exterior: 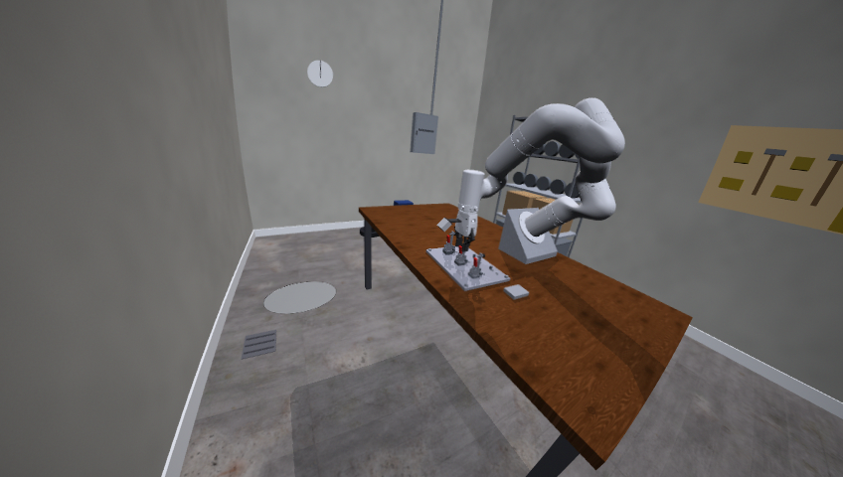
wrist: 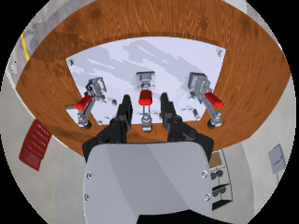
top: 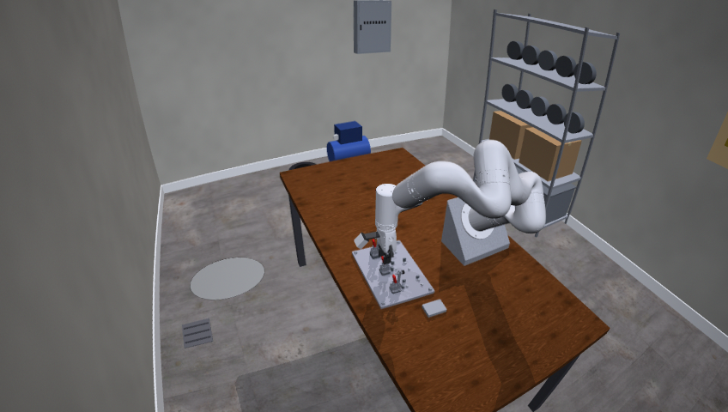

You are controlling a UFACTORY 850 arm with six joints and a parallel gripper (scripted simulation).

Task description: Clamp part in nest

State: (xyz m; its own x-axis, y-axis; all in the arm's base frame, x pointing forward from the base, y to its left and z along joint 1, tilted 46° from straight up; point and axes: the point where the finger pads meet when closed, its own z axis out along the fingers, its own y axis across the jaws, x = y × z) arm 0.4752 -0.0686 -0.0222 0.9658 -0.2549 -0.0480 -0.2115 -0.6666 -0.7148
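My hand is 50 mm past the flat grey part, 270 mm to the right of it and 100 mm above it. From my hand the other things lie so: grey fixture plate (30 mm behind, 10 mm to the left, 100 mm below).
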